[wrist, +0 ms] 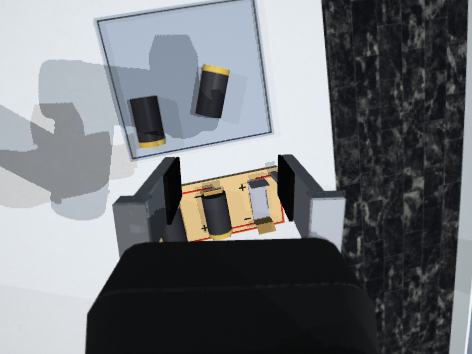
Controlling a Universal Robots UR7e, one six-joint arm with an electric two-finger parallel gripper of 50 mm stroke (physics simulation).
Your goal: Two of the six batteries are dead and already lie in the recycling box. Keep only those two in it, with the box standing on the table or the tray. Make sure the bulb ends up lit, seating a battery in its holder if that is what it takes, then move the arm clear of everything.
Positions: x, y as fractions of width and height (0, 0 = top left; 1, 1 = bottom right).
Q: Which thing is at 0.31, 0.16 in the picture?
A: A blue-grey tray.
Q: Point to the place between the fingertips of my gripper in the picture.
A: At 0.49, 0.50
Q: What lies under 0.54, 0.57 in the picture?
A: A tan board.
